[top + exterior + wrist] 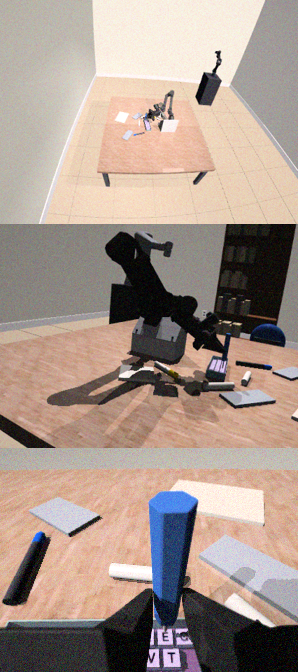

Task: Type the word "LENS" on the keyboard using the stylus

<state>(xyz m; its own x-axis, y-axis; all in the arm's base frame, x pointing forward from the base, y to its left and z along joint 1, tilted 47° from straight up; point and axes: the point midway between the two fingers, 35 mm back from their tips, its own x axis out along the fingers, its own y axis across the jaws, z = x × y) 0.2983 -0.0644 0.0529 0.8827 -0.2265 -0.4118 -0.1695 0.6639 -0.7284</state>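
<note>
The blue stylus lies 2 cm below my gripper tip. Also, from my gripper tip: yellow-tipped marker (16 cm behind, 9 cm to the right, 8 cm below); then white sheet (32 cm ahead, 9 cm below, 7 cm to the right); then blue pen (22 cm to the left, 10 cm ahead, 8 cm below).
</note>
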